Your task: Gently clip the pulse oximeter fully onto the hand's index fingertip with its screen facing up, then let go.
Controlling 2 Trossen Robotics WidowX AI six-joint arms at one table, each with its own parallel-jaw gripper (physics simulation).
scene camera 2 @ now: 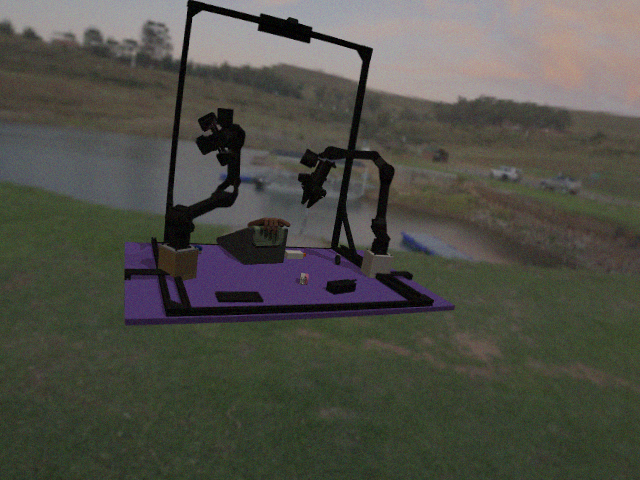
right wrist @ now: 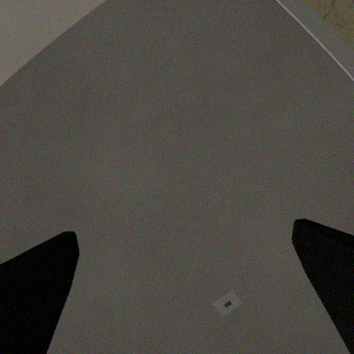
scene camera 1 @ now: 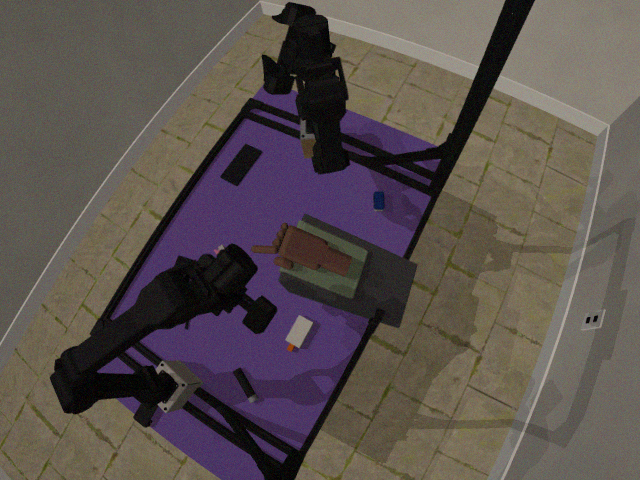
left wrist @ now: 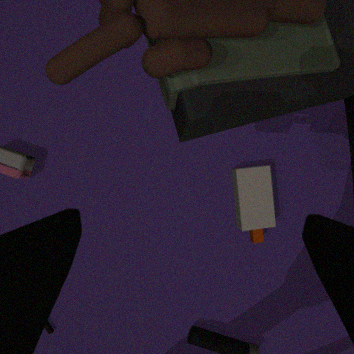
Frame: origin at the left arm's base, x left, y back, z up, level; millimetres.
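Seen in the pictures: left gripper, fingertip midpoint: (scene camera 2: 304, 206) (scene camera 1: 250, 290) (left wrist: 194, 223); right gripper, fingertip midpoint: (scene camera 2: 211, 142) (right wrist: 186, 236) (scene camera 1: 268, 36); left arm's base, link origin: (scene camera 2: 379, 252) (scene camera 1: 163, 386); right arm's base, link origin: (scene camera 2: 178, 246) (scene camera 1: 316, 124).
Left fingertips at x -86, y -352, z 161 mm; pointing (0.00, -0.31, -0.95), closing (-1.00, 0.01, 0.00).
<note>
Pixels of each thing's top centre, then the offset from my left fingertips to it.
- pink clip, top centre: (scene camera 1: 221, 253) (scene camera 2: 304, 275) dy -28, dx +226, dz -234 mm
- white box with an orange tab, top centre: (left wrist: 256, 205) (scene camera 1: 297, 334) (scene camera 2: 296, 251) dy +23, dx -101, dz -238 mm
- black cylinder, top centre: (left wrist: 224, 350) (scene camera 1: 244, 385) dy +225, dx -69, dz -239 mm
- blue block, top centre: (scene camera 1: 379, 198) dy -439, dx -62, dz -233 mm
- flat black slab, top centre: (scene camera 2: 239, 295) (scene camera 1: 240, 163) dy -304, dx +398, dz -258 mm
The pulse oximeter, a small white and pink clip (scene camera 1: 220, 249) (scene camera 2: 303, 279) (left wrist: 15, 164), lies on the purple table; its far end is cut off in the left wrist view. The brown hand (scene camera 1: 305, 248) (scene camera 2: 268, 223) rests palm-down on a green pad, its index finger (scene camera 1: 263, 249) (left wrist: 92, 54) extended past the edge and bare. My left gripper (scene camera 2: 313, 199) (left wrist: 194, 223) is open and empty, pointing down high above the table; the wrist hides its fingers in scene camera 1. My right gripper (scene camera 1: 269, 37) (right wrist: 186, 236) is open and empty, raised far from the hand and facing the wall.
The pad sits on a dark wedge (scene camera 1: 387, 281) (scene camera 2: 268, 255). A white box with an orange tab (scene camera 1: 299, 331) (left wrist: 255, 198), a black cylinder (scene camera 1: 244, 383) (left wrist: 220, 340), a blue block (scene camera 1: 378, 200) and a flat black slab (scene camera 1: 241, 164) (scene camera 2: 238, 296) lie around. Black rails edge the table.
</note>
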